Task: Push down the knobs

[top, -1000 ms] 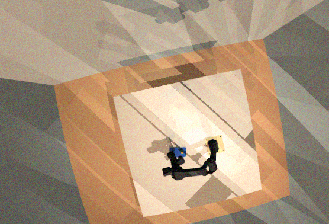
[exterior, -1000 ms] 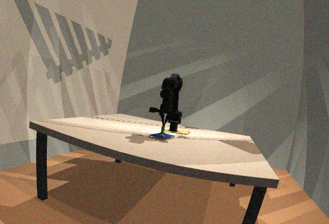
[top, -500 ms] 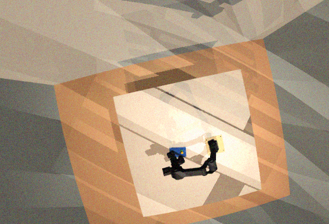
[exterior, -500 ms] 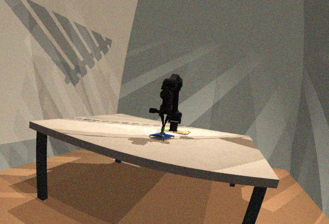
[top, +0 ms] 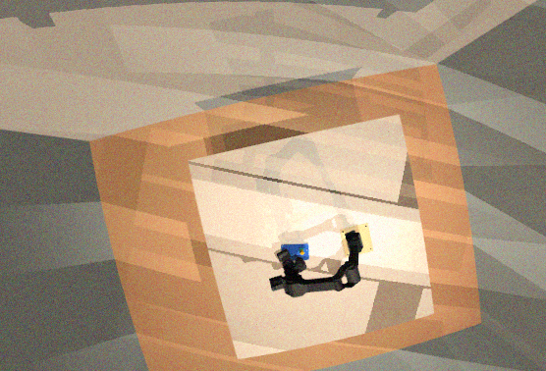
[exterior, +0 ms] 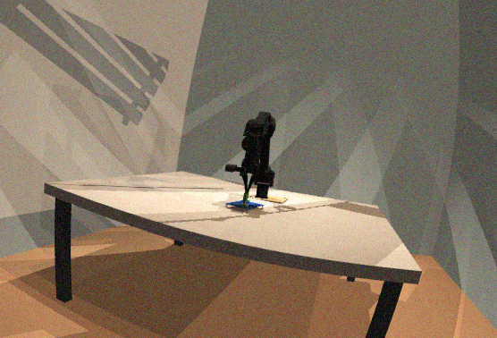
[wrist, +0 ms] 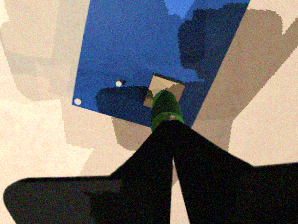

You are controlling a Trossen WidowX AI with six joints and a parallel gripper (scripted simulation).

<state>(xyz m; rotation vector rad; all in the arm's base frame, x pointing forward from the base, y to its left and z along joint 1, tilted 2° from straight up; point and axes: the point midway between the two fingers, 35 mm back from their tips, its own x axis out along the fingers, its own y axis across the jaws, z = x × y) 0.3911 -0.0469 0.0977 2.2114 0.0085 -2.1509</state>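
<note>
Right now my gripper tip is 1 cm above the green knob. Also, from my gripper tip: orange knob: 9 cm behind, 1 cm to the right, 1 cm below; potentiometer: 9 cm behind, 2 cm below, 1 cm to the right.
</note>
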